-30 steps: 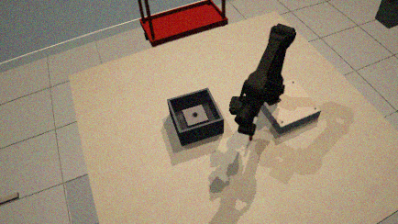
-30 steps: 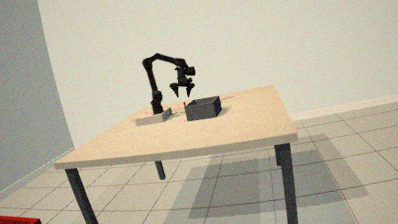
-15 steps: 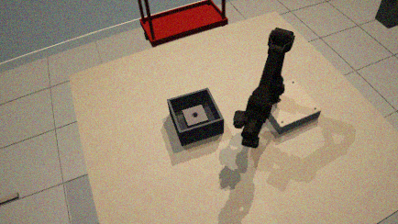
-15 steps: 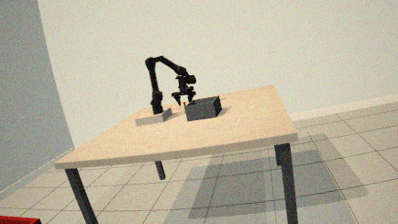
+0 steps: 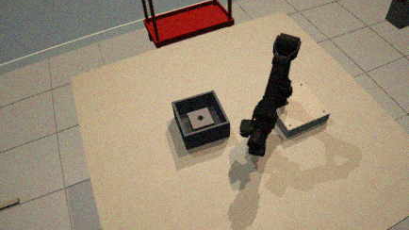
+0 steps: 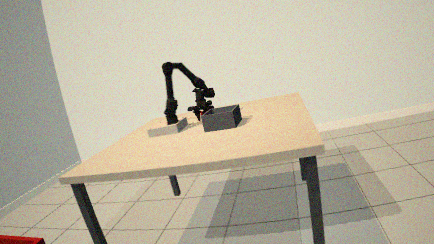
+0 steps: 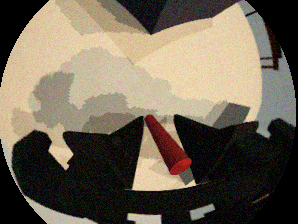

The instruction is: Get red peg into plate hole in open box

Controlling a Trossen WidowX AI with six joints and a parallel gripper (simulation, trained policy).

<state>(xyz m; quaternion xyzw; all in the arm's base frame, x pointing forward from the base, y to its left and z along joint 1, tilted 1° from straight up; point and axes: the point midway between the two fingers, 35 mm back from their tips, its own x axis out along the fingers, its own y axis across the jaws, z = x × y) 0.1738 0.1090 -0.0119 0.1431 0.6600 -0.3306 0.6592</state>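
Right now the red peg is 3 cm above my gripper tip and 1 cm to the left of it. Also, from my gripper tip: grey plate: 18 cm to the right, 17 cm ahead, 3 cm above; dark box: 18 cm to the right, 17 cm ahead, 1 cm above.
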